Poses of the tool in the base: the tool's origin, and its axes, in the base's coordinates. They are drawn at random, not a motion.
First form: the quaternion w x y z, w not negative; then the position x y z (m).
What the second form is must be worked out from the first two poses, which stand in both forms.
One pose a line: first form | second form
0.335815 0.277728 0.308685 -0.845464 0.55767 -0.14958 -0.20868 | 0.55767 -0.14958 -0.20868 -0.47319 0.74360 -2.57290
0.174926 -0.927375 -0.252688 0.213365 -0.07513 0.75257 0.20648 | -0.07513 0.75257 0.20648 -2.67005 0.31239 0.60767
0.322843 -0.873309 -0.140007 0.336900 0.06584 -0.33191 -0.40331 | 0.06584 -0.33191 -0.40331 -2.27973 0.52133 0.56197
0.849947 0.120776 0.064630 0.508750 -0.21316 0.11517 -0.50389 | -0.21316 0.11517 -0.50389 0.27453 -0.01303 1.07693
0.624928 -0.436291 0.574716 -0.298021 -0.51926 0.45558 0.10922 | -0.51926 0.45558 0.10922 -1.61728 0.47604 -1.38777
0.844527 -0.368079 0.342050 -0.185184 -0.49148 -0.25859 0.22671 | -0.49148 -0.25859 0.22671 -0.98640 0.45718 -0.68053
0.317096 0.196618 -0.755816 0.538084 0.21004 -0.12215 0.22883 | 0.21004 -0.12215 0.22883 -1.87978 -0.76277 3.08064
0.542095 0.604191 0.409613 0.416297 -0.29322 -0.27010 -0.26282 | -0.29322 -0.27010 -0.26282 1.63662 -0.05898 1.24677
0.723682 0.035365 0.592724 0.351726 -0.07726 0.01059 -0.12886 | -0.07726 0.01059 -0.12886 1.00872 0.98453 1.48042
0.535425 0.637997 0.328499 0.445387 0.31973 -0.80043 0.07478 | 0.31973 -0.80043 0.07478 1.60143 -0.21827 1.16271
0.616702 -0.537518 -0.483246 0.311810 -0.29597 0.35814 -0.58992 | -0.29597 0.35814 -0.58992 -1.61733 -0.26388 1.21255
